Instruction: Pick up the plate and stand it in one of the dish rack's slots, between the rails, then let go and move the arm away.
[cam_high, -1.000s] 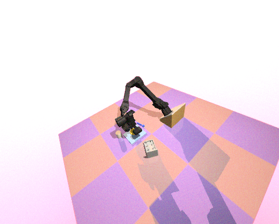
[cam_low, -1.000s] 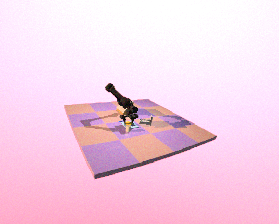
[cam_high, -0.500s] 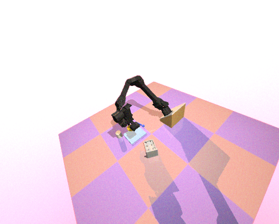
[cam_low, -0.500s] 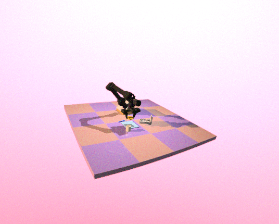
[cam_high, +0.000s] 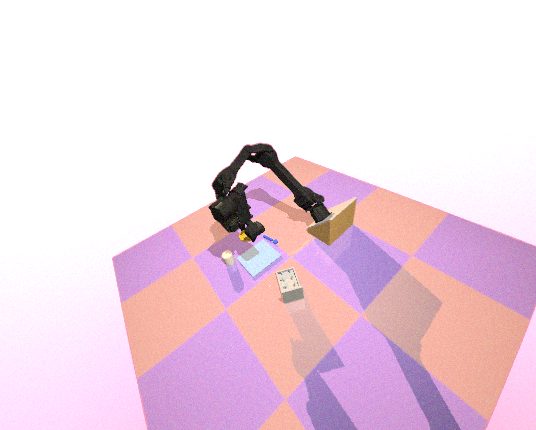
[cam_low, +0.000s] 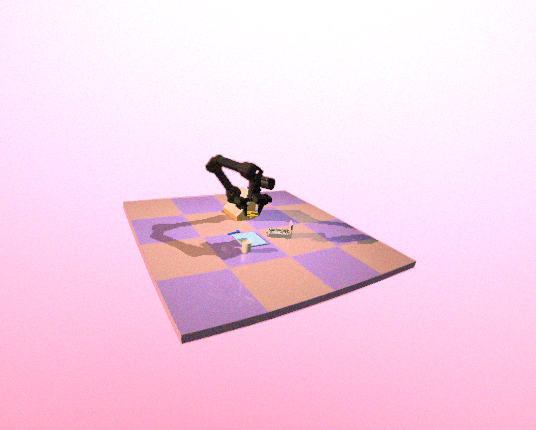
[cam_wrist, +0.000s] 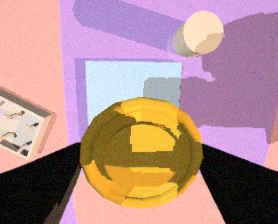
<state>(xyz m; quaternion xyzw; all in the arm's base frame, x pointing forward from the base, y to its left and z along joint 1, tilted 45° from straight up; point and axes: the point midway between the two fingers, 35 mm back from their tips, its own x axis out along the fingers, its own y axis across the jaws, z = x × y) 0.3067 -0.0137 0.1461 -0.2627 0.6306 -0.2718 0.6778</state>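
Right now the dish rack is 1 cm behind my gripper tip, 20 cm to the left of it and 12 cm below it. Also, from my gripper tip: cream cup (9 cm ahead, 7 cm to the right, 11 cm below); then yellow plate (1 cm above); then light blue mat (1 cm behind, 1 cm to the left, 14 cm below).
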